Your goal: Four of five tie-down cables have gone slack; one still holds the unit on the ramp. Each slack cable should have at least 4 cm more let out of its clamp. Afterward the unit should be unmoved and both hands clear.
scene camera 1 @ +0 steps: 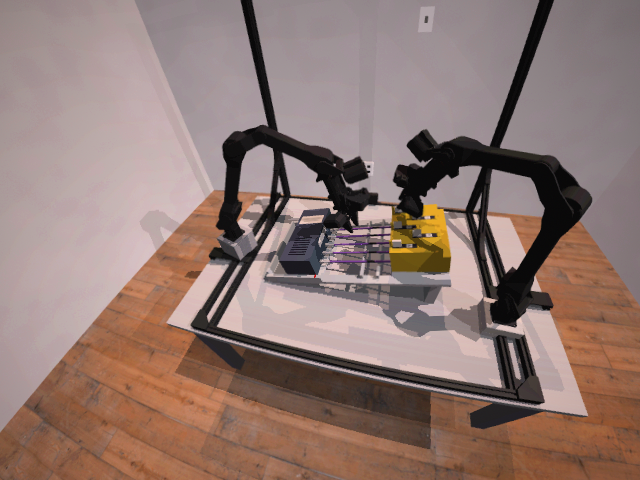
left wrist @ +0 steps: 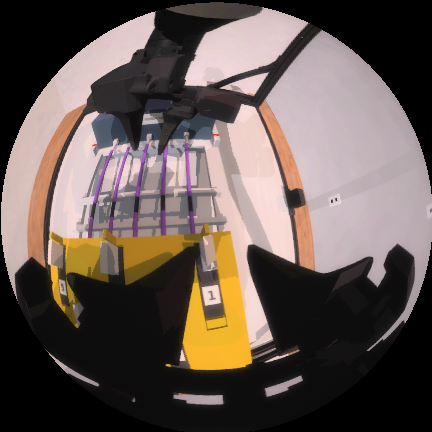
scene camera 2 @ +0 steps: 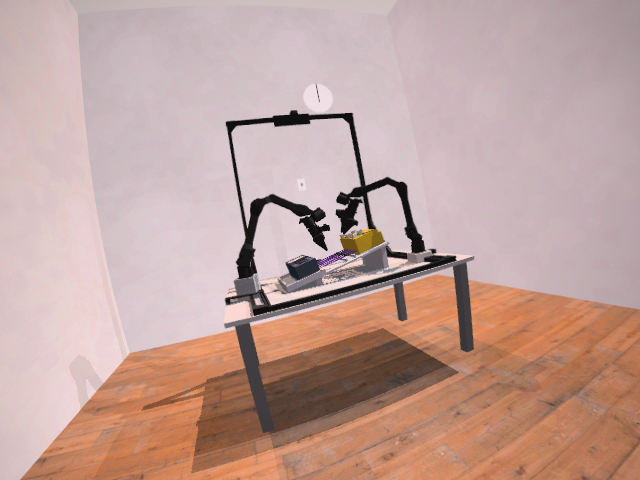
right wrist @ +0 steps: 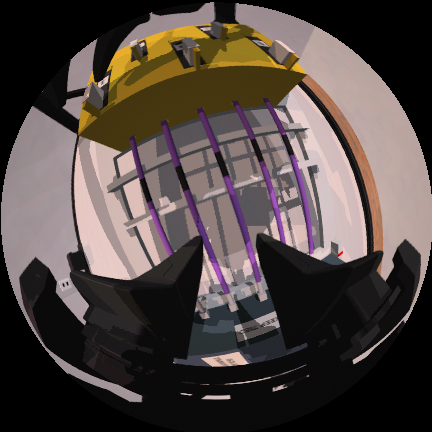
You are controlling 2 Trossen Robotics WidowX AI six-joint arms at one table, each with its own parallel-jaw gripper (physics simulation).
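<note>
The dark blue unit (scene camera 1: 299, 250) (scene camera 2: 302, 267) (left wrist: 107, 127) sits low on the ramp (scene camera 1: 382, 281). Several purple cables (scene camera 1: 361, 252) (left wrist: 188, 170) (right wrist: 239, 215) with black bands run to the yellow clamp block (scene camera 1: 421, 260) (scene camera 2: 364, 241) (right wrist: 200, 85); which are slack I cannot tell. My left gripper (scene camera 1: 413, 212) (scene camera 2: 345, 230) (left wrist: 220, 251) is partly open and empty, above the block, with the grey lever of clamp 1 (left wrist: 207, 252) showing between its fingers. My right gripper (scene camera 1: 353, 227) (scene camera 2: 325, 249) (right wrist: 229, 240) is partly open and empty, over the cables near the unit.
Grey crossbars (left wrist: 150, 194) span the ramp under the cables. Other grey clamp levers (right wrist: 189, 51) (right wrist: 283, 52) stand on the block. Black rails (scene camera 1: 320, 361) edge the table, and a black upright frame (scene camera 2: 289, 119) stands behind. The two hands are close together over the ramp.
</note>
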